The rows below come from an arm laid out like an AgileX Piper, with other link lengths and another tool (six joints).
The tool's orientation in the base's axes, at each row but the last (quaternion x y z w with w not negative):
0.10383, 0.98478, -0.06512, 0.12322
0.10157, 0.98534, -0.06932, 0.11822
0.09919, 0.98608, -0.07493, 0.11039
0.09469, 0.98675, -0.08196, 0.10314
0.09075, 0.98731, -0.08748, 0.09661
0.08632, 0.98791, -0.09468, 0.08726
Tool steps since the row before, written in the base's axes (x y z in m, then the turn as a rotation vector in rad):
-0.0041, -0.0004, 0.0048, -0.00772, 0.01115, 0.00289
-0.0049, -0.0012, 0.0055, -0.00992, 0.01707, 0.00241
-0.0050, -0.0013, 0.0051, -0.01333, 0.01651, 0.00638
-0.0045, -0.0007, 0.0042, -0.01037, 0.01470, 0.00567
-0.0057, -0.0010, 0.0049, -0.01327, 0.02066, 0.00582
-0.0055, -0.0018, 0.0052, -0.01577, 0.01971, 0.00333
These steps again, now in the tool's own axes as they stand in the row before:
0.0026, -0.0018, -0.0055, 0.00868, 0.00882, -0.00626
0.0031, -0.0028, -0.0062, 0.01198, 0.01413, -0.00723
0.0034, -0.0030, -0.0057, 0.01422, 0.01237, -0.01166
0.0033, -0.0022, -0.0048, 0.01122, 0.01132, -0.01009
0.0043, -0.0028, -0.0055, 0.01495, 0.01650, -0.01187
0.0041, -0.0037, -0.0055, 0.01770, 0.01554, -0.00966

